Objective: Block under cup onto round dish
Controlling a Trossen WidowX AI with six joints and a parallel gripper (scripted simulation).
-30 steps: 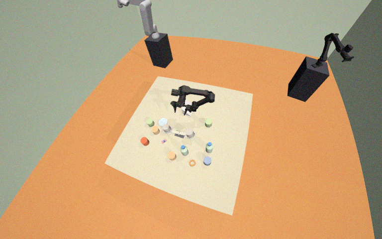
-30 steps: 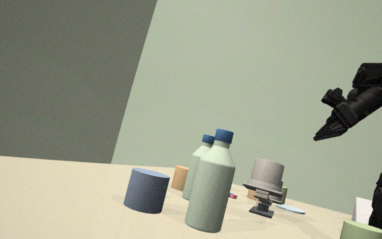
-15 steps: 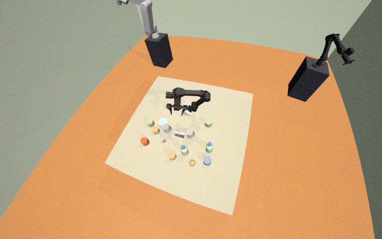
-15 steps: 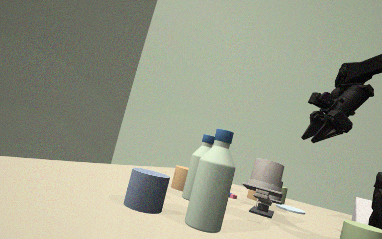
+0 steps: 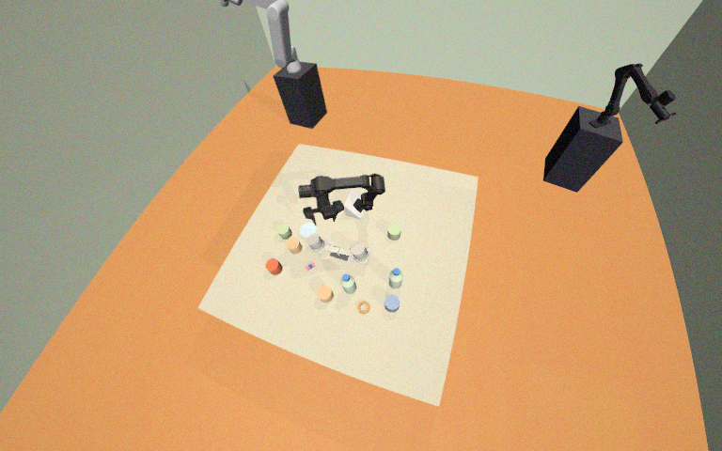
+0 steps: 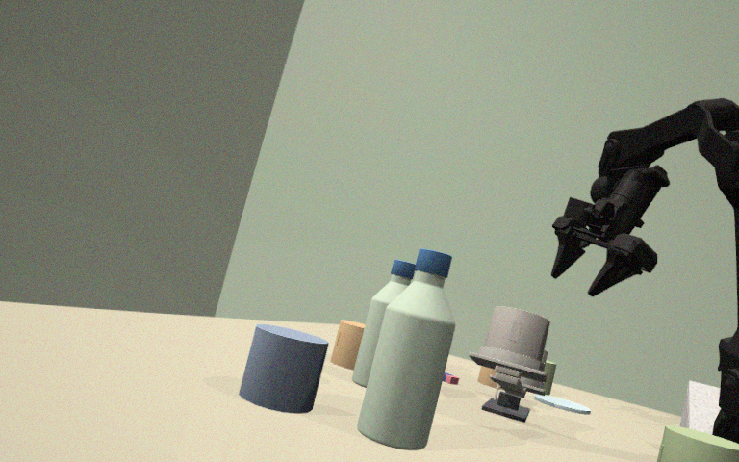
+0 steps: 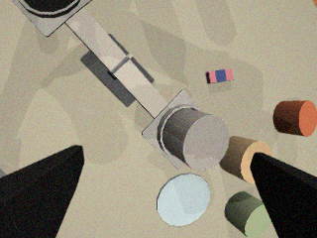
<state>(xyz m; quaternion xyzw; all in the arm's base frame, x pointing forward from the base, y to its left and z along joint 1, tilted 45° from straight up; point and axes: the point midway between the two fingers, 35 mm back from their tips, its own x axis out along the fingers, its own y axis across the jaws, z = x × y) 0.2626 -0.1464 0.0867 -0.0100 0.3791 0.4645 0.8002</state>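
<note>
Right now my gripper tip is 140 mm above the grey cup, 80 mm to the left of it and 60 mm short of it. Round my gripper tip: balance (180 mm below, 70 mm to the left, 50 mm ahead); then mint-green block (160 mm below, 60 mm to the right, 60 mm ahead); then balance beam (160 mm below, 70 mm to the left, 40 mm ahead).
</note>
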